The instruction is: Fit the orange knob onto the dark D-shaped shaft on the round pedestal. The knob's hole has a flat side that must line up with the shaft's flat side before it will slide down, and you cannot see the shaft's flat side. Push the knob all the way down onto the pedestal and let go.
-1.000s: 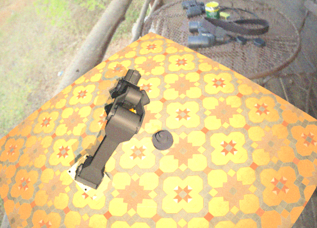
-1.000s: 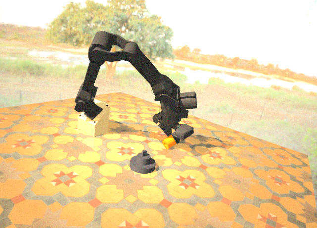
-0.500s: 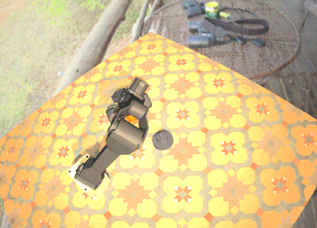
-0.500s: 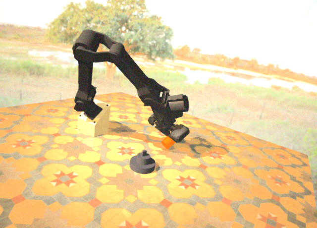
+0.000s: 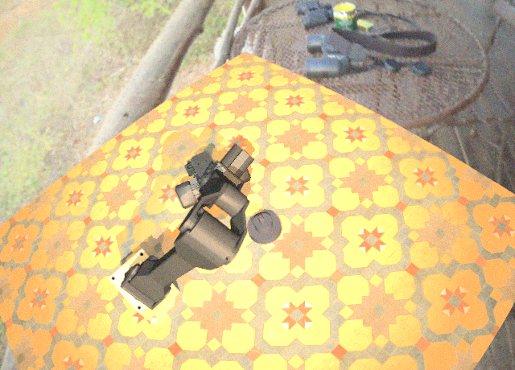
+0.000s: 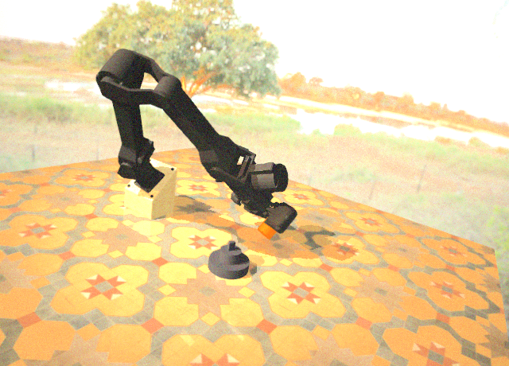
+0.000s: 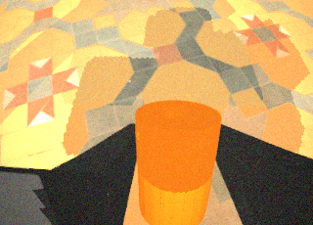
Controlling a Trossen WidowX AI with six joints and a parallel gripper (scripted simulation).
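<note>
Now: gripper tip 200 mm to the left of the round pedestal, 20 mm short of it and 10 mm above it. Also, from my gripper tip: orange knob: 20 mm to the right.
</note>
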